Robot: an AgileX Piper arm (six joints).
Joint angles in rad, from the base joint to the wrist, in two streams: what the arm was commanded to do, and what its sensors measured. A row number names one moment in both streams.
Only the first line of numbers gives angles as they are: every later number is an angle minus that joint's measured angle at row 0.
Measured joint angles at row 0:
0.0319 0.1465 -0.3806 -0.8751 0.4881 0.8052
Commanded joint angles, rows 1 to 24:
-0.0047 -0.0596 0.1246 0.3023 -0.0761 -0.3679
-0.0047 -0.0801 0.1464 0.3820 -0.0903 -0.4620
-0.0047 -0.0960 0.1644 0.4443 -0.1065 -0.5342
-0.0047 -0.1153 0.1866 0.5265 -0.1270 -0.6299
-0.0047 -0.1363 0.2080 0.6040 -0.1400 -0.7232
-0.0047 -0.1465 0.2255 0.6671 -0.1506 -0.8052
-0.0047 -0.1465 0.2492 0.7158 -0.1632 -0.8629
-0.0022 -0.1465 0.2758 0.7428 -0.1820 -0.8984
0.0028 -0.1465 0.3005 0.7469 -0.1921 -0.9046
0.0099 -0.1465 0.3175 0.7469 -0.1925 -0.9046
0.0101 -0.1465 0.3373 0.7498 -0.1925 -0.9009
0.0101 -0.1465 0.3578 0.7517 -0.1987 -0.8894
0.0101 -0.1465 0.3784 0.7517 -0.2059 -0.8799
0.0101 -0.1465 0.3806 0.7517 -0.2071 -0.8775
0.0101 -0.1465 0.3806 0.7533 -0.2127 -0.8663
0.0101 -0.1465 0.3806 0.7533 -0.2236 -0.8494
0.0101 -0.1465 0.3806 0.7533 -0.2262 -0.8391
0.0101 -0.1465 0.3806 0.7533 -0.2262 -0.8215
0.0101 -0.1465 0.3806 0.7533 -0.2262 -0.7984
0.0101 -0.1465 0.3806 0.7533 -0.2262 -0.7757
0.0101 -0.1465 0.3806 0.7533 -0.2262 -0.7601
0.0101 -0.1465 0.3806 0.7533 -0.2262 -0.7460
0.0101 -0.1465 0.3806 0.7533 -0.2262 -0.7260
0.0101 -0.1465 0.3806 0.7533 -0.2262 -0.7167
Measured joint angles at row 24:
0.0103 -0.1425 0.3759 0.7570 -0.2149 -0.7741
